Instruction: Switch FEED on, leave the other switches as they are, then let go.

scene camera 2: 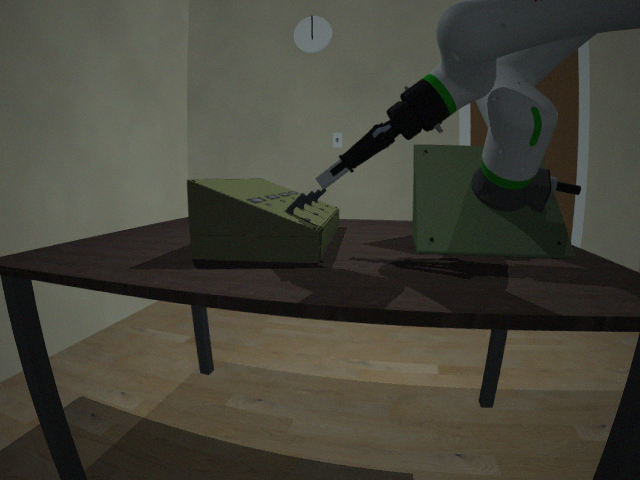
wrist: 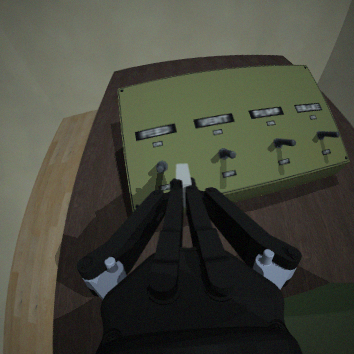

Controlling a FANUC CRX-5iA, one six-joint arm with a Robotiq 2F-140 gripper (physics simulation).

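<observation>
The olive switch box stands on the table with its sloped panel up. In the wrist view the FEED lever is the leftmost, below the FEED label. The VENT lever, PUMP lever and BRAKE lever stand to its right. In the scene view the levers overlap and lean alike toward the panel's lower edge, the OFF side. My gripper is shut and empty. Its tips are close above the levers, just right of the FEED lever in the wrist view, and partly cover its OFF label.
The dark table carries the box and, to the right in the scene view, the green robot pedestal. The arm reaches over the table from the right. A wall clock hangs behind.
</observation>
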